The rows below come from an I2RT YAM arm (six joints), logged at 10 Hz.
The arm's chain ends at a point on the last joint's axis. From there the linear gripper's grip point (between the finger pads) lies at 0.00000 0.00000 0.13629 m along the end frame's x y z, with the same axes.
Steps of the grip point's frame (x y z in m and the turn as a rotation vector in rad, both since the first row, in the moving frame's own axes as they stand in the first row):
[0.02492, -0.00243, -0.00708, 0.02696, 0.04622, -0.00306]
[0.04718, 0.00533, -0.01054, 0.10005, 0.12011, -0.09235]
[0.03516, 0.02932, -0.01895, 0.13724, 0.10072, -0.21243]
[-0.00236, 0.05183, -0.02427, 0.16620, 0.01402, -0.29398]
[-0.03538, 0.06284, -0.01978, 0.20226, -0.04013, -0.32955]
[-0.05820, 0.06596, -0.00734, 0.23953, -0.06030, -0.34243]
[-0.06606, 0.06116, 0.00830, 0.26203, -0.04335, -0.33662]
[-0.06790, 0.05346, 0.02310, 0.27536, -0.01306, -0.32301]
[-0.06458, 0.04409, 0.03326, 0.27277, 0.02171, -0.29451]
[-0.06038, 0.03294, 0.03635, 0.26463, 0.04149, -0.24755]
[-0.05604, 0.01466, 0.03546, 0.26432, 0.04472, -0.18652]
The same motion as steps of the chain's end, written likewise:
[0.01863, 0.00125, -0.00688, 0.02696, 0.04622, -0.00306]
[0.03153, 0.01964, -0.00888, 0.10005, 0.12011, -0.09235]
[0.02358, 0.04924, -0.01699, 0.13724, 0.10072, -0.21243]
[-0.00094, 0.07433, -0.02239, 0.16620, 0.01402, -0.29398]
[-0.02556, 0.08883, -0.01692, 0.20226, -0.04013, -0.32955]
[-0.04472, 0.09626, -0.00324, 0.23953, -0.06030, -0.34243]
[-0.05441, 0.09481, 0.01303, 0.26203, -0.04335, -0.33662]
[-0.06020, 0.08959, 0.02820, 0.27536, -0.01306, -0.32301]
[-0.06206, 0.08070, 0.03829, 0.27277, 0.02171, -0.29451]
[-0.06150, 0.06890, 0.04119, 0.26463, 0.04149, -0.24755]
[-0.05870, 0.05061, 0.04031, 0.26432, 0.04472, -0.18652]

